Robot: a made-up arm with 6 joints. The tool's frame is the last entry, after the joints.
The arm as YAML. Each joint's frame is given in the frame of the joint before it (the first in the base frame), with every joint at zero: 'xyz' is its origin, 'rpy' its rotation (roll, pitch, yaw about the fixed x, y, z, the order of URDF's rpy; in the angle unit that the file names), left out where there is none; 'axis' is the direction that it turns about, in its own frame. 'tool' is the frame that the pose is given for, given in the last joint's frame.
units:
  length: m
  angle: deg
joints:
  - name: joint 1
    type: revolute
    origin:
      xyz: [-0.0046, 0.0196, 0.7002]
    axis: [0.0, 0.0, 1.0]
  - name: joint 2
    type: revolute
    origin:
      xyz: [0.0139, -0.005, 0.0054]
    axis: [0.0, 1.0, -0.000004]
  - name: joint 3
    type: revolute
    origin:
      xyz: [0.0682, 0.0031, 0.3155]
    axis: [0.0, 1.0, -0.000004]
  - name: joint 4
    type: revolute
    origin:
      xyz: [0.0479, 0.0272, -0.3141]
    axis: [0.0, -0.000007, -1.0]
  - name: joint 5
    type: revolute
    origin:
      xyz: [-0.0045, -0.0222, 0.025]
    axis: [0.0, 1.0, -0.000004]
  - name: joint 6
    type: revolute
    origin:
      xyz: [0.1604, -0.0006, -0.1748]
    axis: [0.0, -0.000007, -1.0]
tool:
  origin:
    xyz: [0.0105, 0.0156, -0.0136]
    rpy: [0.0, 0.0, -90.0]
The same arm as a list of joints. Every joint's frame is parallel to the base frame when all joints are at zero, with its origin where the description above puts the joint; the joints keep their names.
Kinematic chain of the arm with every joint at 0, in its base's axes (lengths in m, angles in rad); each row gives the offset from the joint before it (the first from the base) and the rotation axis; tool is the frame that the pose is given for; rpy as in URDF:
joint 1: xyz -0.0046 0.0196 0.7002 axis +z
joint 2: xyz 0.0139 -0.005 0.0054 axis +y
joint 3: xyz 0.0682 0.0031 0.3155 axis +y
joint 4: xyz 0.0479 0.0272 -0.3141 axis -z
joint 5: xyz -0.0045 -0.0222 0.025 axis +y
joint 6: xyz 0.1604 -0.0006 -0.1748 axis -z
tool: xyz 0.0105 0.0156 -0.0136 rpy 0 0 -1.5708

